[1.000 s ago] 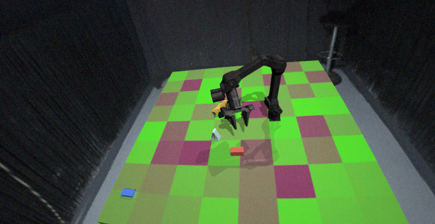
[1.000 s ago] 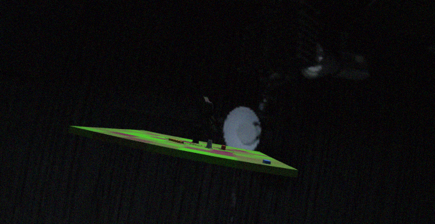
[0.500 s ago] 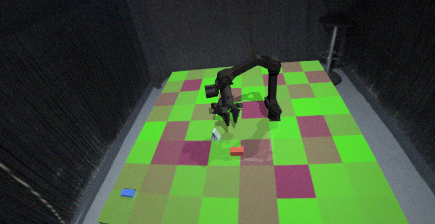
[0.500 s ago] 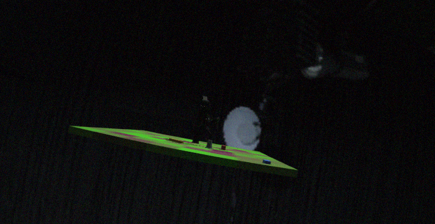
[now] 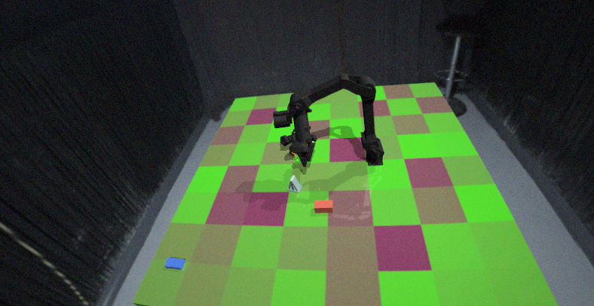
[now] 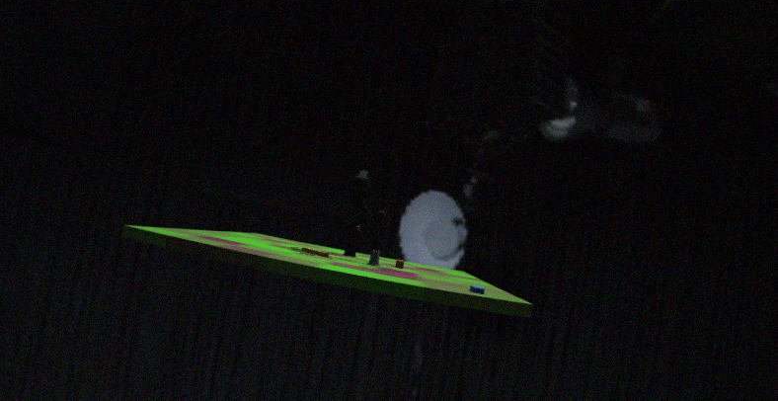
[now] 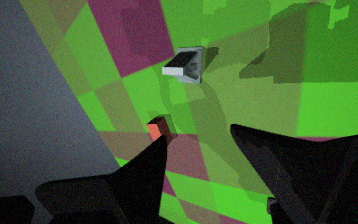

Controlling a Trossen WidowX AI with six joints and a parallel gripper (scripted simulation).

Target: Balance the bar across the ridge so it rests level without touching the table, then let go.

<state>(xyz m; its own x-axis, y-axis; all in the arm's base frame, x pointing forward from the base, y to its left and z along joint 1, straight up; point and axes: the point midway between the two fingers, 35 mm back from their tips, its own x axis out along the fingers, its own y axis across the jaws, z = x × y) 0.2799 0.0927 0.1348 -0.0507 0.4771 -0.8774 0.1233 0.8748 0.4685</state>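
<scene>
The orange bar lies 22 cm to the right of my gripper tip, 10 cm below it and 6 cm ahead of it. Also, from my gripper tip: blue block: 46 cm ahead, 39 cm to the left, 10 cm below; red block: 14 cm to the left, 9 cm below, 6 cm behind.
</scene>
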